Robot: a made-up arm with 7 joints. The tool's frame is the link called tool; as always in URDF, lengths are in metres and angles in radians. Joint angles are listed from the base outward.
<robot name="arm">
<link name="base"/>
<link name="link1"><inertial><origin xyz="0.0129 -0.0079 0.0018"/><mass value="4.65"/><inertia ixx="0.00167" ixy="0" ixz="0" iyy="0.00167" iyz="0" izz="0.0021"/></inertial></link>
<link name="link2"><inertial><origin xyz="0.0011 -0.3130 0.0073"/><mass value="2.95"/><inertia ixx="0.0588" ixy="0" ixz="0" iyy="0.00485" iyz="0" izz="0.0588"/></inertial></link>
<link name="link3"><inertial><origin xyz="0.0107 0.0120 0.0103"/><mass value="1.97"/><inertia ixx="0.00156" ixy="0" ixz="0" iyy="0.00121" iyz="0" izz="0.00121"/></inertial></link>
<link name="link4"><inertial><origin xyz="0.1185 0.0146 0.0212"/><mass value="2.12"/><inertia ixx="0.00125" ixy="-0.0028" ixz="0" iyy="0.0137" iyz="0" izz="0.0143"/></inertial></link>
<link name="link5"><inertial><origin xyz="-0.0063 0.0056 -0.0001"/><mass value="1.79"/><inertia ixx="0.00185" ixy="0" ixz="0" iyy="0.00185" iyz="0" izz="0.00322"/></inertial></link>
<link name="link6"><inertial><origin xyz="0.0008 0.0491 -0.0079"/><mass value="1.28"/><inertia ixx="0.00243" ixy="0" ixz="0" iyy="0.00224" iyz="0" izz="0.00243"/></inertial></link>
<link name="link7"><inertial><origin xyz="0.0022 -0.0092 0.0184"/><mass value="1.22"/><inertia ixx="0.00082" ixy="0" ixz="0" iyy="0.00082" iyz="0" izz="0.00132"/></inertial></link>
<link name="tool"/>
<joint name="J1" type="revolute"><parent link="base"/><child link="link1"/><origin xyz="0 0 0.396" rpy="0 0 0"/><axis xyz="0 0 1"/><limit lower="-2.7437" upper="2.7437"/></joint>
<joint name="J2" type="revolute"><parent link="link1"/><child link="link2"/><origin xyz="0 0 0" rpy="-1.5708 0 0"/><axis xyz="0 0 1"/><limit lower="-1.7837" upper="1.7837"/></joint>
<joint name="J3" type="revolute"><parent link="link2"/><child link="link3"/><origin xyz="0 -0.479 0" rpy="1.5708 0 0"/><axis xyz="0 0 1"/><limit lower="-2.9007" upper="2.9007"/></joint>
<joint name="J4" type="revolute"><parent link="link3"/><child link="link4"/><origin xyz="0.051 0 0" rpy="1.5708 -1.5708 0"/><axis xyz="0 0 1"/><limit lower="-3.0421" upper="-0.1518"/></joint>
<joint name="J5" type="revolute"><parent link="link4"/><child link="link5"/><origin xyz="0.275 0.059 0" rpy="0 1.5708 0"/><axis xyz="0 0 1"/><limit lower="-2.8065" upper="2.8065"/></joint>
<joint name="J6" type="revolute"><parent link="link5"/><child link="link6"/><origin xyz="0 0 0" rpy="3.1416 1.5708 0"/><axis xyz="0 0 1"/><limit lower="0.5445" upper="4.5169"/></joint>
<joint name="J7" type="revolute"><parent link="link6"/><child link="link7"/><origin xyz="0 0.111 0" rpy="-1.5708 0 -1.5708"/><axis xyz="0 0 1"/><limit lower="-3.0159" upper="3.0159"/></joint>
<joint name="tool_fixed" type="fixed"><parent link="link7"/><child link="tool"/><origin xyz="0 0 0" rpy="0 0 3.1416"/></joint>
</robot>
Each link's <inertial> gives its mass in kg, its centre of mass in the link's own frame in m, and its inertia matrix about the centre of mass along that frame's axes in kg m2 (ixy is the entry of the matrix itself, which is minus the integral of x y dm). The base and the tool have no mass. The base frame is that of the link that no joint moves.
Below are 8 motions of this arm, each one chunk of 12 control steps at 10 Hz.
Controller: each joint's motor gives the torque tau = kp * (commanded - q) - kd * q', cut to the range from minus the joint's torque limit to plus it. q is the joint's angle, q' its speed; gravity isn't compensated. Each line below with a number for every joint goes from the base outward.
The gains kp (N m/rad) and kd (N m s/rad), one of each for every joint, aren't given. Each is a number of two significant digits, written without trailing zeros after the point. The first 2 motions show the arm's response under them.
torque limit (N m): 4.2 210 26 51 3.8 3.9 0.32
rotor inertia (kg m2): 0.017 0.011 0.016 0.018 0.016 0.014 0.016
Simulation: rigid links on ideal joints. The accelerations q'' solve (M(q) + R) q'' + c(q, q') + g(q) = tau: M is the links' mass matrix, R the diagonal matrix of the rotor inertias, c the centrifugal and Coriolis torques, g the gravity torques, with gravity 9.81 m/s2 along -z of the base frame. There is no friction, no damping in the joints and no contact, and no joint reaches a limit. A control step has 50 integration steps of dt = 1/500 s. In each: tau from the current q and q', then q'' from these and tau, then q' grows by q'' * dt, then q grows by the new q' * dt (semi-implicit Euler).
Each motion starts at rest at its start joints. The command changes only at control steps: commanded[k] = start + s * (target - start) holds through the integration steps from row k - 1 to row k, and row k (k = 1, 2, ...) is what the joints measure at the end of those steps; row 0 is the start. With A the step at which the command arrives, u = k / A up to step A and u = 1 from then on. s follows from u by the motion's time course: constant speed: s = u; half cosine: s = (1 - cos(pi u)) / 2; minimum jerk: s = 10 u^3 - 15 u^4 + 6 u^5; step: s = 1 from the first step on.
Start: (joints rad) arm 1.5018 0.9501 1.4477 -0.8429 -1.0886 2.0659 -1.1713
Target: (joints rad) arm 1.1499 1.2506 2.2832 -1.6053 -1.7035 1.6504 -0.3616
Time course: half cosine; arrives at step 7
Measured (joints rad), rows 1 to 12:
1: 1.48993 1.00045 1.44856 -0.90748 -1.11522 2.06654 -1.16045
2: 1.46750 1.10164 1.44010 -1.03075 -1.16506 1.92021 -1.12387
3: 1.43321 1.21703 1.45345 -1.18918 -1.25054 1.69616 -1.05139
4: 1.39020 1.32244 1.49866 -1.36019 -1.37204 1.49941 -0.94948
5: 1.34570 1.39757 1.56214 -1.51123 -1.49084 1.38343 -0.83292
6: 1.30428 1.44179 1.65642 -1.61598 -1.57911 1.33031 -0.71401
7: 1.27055 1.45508 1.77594 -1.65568 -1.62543 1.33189 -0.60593
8: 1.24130 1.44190 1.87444 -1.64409 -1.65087 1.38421 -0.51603
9: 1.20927 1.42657 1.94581 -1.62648 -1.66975 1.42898 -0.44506
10: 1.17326 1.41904 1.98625 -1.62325 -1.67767 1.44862 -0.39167
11: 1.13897 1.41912 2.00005 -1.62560 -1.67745 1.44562 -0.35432
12: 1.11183 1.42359 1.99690 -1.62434 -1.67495 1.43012 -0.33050
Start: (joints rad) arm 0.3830 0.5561 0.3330 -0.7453 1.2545 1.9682 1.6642
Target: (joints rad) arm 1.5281 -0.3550 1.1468 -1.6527 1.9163 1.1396 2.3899
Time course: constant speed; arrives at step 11
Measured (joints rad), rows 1 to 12:
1: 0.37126 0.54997 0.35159 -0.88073 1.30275 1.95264 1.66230
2: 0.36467 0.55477 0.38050 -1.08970 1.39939 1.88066 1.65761
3: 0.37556 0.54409 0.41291 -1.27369 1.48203 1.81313 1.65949
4: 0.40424 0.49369 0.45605 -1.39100 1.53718 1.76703 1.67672
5: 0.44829 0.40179 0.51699 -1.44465 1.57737 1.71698 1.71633
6: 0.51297 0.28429 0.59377 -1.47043 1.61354 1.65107 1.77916
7: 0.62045 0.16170 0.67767 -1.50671 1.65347 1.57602 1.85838
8: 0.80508 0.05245 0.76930 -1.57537 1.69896 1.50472 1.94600
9: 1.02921 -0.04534 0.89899 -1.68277 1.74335 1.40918 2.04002
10: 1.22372 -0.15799 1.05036 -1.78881 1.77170 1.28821 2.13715
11: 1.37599 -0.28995 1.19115 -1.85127 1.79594 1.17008 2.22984
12: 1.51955 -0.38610 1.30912 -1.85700 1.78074 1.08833 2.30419
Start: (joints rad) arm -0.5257 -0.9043 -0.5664 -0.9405 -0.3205 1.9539 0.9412
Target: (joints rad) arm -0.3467 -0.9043 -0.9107 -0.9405 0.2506 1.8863 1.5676
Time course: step
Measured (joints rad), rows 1 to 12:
1: -0.56457 -0.92872 -0.73293 -0.98774 -0.01563 1.90240 1.03558
2: -0.54081 -0.99493 -0.89563 -0.96922 0.21316 1.84522 1.19923
3: -0.48272 -1.06506 -1.01843 -0.91606 0.28823 1.92482 1.32835
4: -0.43377 -1.11747 -1.10036 -0.89238 0.32946 2.01157 1.39860
5: -0.39892 -1.14185 -1.14296 -0.89935 0.36009 2.04012 1.42402
6: -0.37143 -1.14081 -1.15450 -0.91777 0.36802 2.02560 1.42671
7: -0.34709 -1.12526 -1.14647 -0.93577 0.35688 1.99408 1.42303
8: -0.32536 -1.10645 -1.13094 -0.95005 0.33974 1.96200 1.42087
9: -0.30718 -1.09159 -1.11705 -0.95998 0.32571 1.93740 1.42185
10: -0.29371 -1.08335 -1.10908 -0.96518 0.31747 1.92314 1.42454
11: -0.28593 -1.08119 -1.10716 -0.96594 0.31429 1.91876 1.42703
12: -0.28430 -1.08305 -1.10921 -0.96343 0.31453 1.92165 1.42822

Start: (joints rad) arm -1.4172 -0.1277 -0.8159 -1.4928 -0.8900 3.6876 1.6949
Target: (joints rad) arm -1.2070 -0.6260 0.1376 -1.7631 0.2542 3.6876 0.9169
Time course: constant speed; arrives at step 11
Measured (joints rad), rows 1 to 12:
1: -1.41505 -0.15118 -0.78358 -1.62231 -0.89336 3.73587 1.68705
2: -1.40907 -0.17688 -0.73884 -1.75581 -0.91104 3.76363 1.67583
3: -1.38996 -0.21106 -0.66650 -1.80444 -0.86255 3.74886 1.65232
4: -1.36178 -0.25612 -0.57546 -1.80794 -0.74494 3.74125 1.61048
5: -1.33502 -0.30873 -0.48110 -1.81074 -0.59908 3.75723 1.55193
6: -1.31477 -0.36516 -0.39205 -1.82502 -0.45090 3.78635 1.48146
7: -1.29922 -0.42247 -0.30775 -1.84522 -0.30365 3.81473 1.40292
8: -1.28459 -0.47914 -0.22344 -1.86586 -0.15755 3.83613 1.31942
9: -1.26875 -0.53467 -0.13562 -1.88605 -0.01617 3.85035 1.23396
10: -1.25142 -0.58915 -0.04317 -1.90661 0.11771 3.85919 1.14912
11: -1.23327 -0.64299 0.05356 -1.92773 0.24416 3.86445 1.06658
12: -1.22167 -0.67969 0.12045 -1.92739 0.29152 3.88886 1.00214

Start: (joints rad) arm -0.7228 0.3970 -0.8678 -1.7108 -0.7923 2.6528 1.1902
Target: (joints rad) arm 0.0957 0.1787 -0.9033 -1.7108 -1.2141 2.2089 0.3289
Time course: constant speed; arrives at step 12
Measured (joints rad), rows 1 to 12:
1: -0.71809 0.41828 -0.85777 -1.79712 -0.83227 2.60657 1.18688
2: -0.70748 0.45963 -0.82519 -1.91587 -0.96402 2.46402 1.18538
3: -0.67446 0.48594 -0.79439 -1.97424 -1.07955 2.36661 1.17651
4: -0.61211 0.48263 -0.78103 -1.96431 -1.12347 2.34618 1.14836
5: -0.52785 0.45905 -0.78058 -1.92550 -1.12634 2.34998 1.09667
6: -0.43242 0.42880 -0.78455 -1.89970 -1.13152 2.34621 1.02690
7: -0.33650 0.40097 -0.78759 -1.89778 -1.15790 2.32794 0.94870
8: -0.24730 0.37848 -0.78913 -1.90892 -1.19891 2.29878 0.86877
9: -0.16682 0.35915 -0.79130 -1.92051 -1.24093 2.26572 0.78898
10: -0.09382 0.33969 -0.79593 -1.92683 -1.27680 2.23319 0.70875
11: -0.02627 0.31849 -0.80340 -1.92858 -1.30683 2.20166 0.62743
12: 0.03766 0.29575 -0.81301 -1.92893 -1.33434 2.16997 0.54511

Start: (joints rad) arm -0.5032 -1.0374 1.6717 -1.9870 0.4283 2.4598 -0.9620
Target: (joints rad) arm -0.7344 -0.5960 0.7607 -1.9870 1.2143 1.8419 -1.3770
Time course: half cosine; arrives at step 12
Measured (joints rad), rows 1 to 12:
1: -0.50972 -1.08198 1.71857 -2.02947 0.42989 2.42970 -0.96063
2: -0.52247 -1.13651 1.82877 -2.07373 0.37578 2.28670 -0.96950
3: -0.52887 -1.16137 1.90258 -2.08794 0.34190 2.14939 -1.01347
4: -0.52342 -1.14408 1.89906 -2.08472 0.40321 2.07041 -1.08174
5: -0.50968 -1.09425 1.81077 -2.07135 0.52346 2.01180 -1.15175
6: -0.49944 -1.02383 1.67330 -2.05939 0.66791 1.95615 -1.20825
7: -0.50195 -0.94640 1.51744 -2.06227 0.81368 1.89082 -1.24821
8: -0.52830 -0.87102 1.36288 -2.08295 0.94851 1.81456 -1.27432
9: -0.58557 -0.80202 1.22248 -2.11501 1.06137 1.74060 -1.29075
10: -0.66547 -0.74163 1.10272 -2.14970 1.14425 1.68725 -1.30090
11: -0.74628 -0.69259 1.00537 -2.18020 1.19647 1.66541 -1.30597
12: -0.81225 -0.65976 0.93439 -2.20210 1.22235 1.67149 -1.30524

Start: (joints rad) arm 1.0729 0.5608 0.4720 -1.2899 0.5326 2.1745 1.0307
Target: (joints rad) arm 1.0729 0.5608 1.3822 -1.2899 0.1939 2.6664 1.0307
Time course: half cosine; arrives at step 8
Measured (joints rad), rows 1 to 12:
1: 1.06852 0.59509 0.47866 -1.35730 0.53737 2.17902 1.02703
2: 1.05850 0.67066 0.49928 -1.46959 0.56448 2.12669 1.00704
3: 1.04193 0.74387 0.55167 -1.55378 0.57364 2.10527 0.96951
4: 1.02229 0.78395 0.64430 -1.57885 0.55059 2.16000 0.92553
5: 1.00625 0.78811 0.77224 -1.55073 0.50693 2.27009 0.88944
6: 1.00004 0.76927 0.91690 -1.50271 0.45404 2.39582 0.87045
7: 1.00763 0.74139 1.05164 -1.46577 0.40284 2.49970 0.87033
8: 1.03139 0.71475 1.14869 -1.45034 0.36525 2.55832 0.88510
9: 1.06705 0.69728 1.20150 -1.45385 0.34864 2.57315 0.90662
10: 1.10514 0.69197 1.22297 -1.46848 0.35140 2.56283 0.92604
11: 1.13729 0.69501 1.22545 -1.48409 0.36475 2.54525 0.93805
12: 1.15771 0.70110 1.21925 -1.49400 0.37940 2.53247 0.94179

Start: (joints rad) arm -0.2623 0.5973 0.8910 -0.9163 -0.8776 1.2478 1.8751
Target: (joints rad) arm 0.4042 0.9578 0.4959 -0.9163 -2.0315 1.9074 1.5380
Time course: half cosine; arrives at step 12
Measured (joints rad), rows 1 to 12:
1: -0.26079 0.63044 0.87596 -0.97357 -0.88028 1.21800 1.87571
2: -0.24233 0.70688 0.81951 -1.06435 -0.90054 1.15998 1.88341
3: -0.21397 0.79442 0.74526 -1.13075 -0.95666 1.14673 1.89775
4: -0.18292 0.87001 0.67556 -1.15791 -1.04994 1.19137 1.91102
5: -0.14922 0.92718 0.61872 -1.15355 -1.17624 1.27451 1.91465
6: -0.11026 0.97113 0.57241 -1.13422 -1.32673 1.37819 1.90380
7: -0.06454 1.01007 0.53242 -1.11559 -1.48881 1.48973 1.87899
8: -0.01060 1.04964 0.49376 -1.10534 -1.64892 1.59734 1.84496
9: 0.05240 1.09095 0.45553 -1.10472 -1.79586 1.69241 1.80817
10: 0.12458 1.13100 0.42057 -1.11083 -1.92006 1.76973 1.77444
11: 0.20337 1.16447 0.39558 -1.11995 -2.01288 1.82798 1.74754
12: 0.28287 1.18594 0.38530 -1.12865 -2.06661 1.86676 1.72908

